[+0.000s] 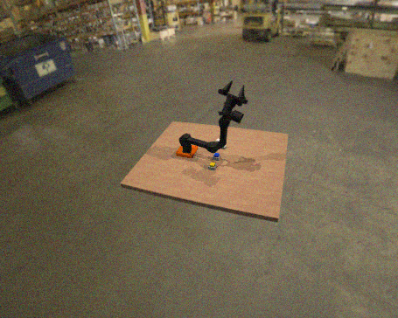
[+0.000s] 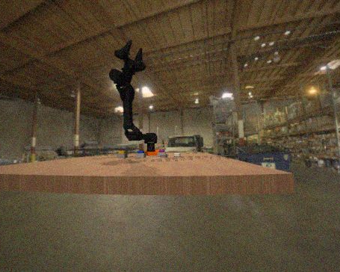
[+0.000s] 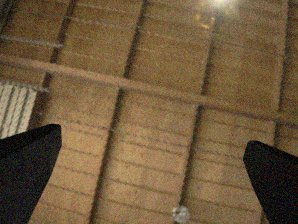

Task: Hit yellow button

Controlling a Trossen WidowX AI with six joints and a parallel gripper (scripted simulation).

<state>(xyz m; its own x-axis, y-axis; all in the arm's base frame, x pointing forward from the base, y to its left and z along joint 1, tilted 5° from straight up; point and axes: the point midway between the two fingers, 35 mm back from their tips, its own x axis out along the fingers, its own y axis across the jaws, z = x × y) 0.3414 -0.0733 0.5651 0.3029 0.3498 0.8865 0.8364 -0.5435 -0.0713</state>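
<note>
The yellow button lies 560 mm below my gripper tip, 180 mm behind it and 100 mm to the right of it. The rest, counted from my gripper tip: purple button: 560 mm below, 210 mm behind, 140 mm to the left; blue button: 560 mm below, 160 mm behind, 10 mm to the left.
</note>
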